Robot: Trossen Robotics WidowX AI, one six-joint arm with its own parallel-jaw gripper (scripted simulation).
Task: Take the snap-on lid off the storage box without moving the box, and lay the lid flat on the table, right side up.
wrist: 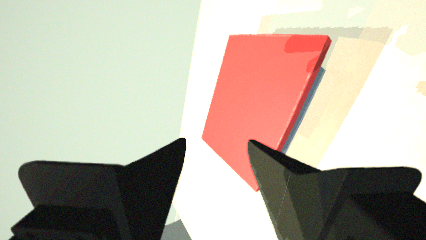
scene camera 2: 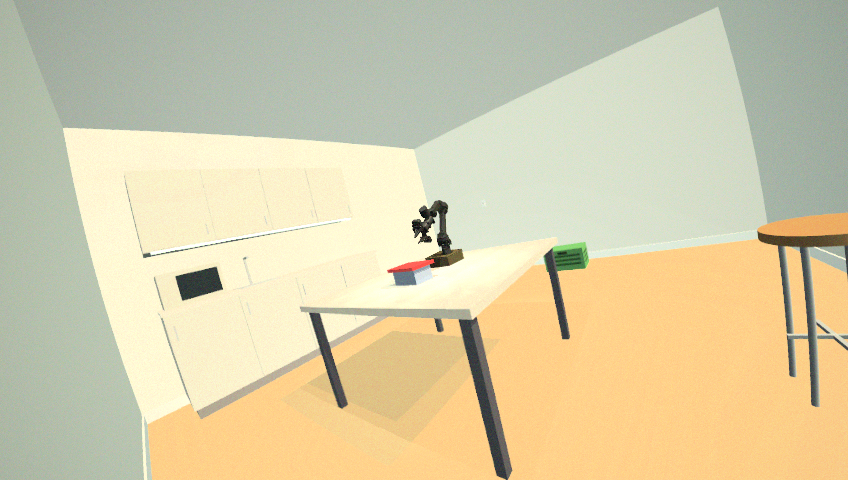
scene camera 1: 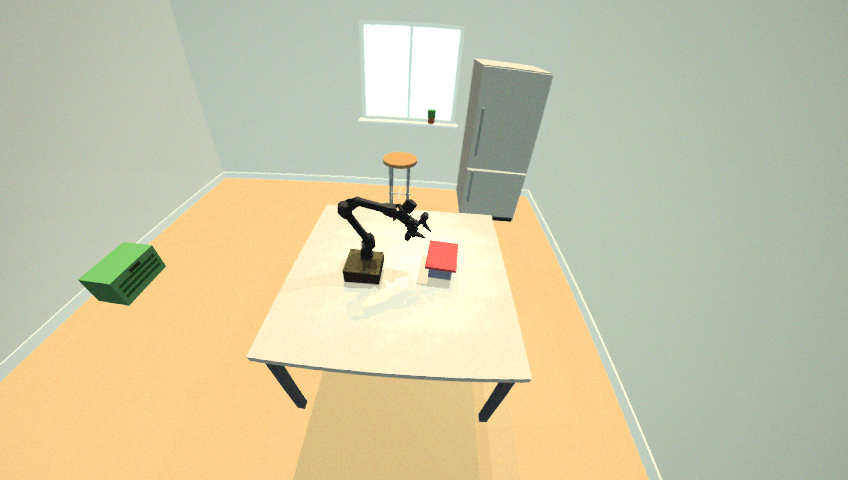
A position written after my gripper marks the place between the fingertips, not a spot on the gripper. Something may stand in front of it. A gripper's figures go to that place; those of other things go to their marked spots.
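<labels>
My gripper (wrist: pixel 217 144), 0.11 m from the lens. Red lid (wrist: pixel 263 82), 0.24 m from the lens.
</labels>
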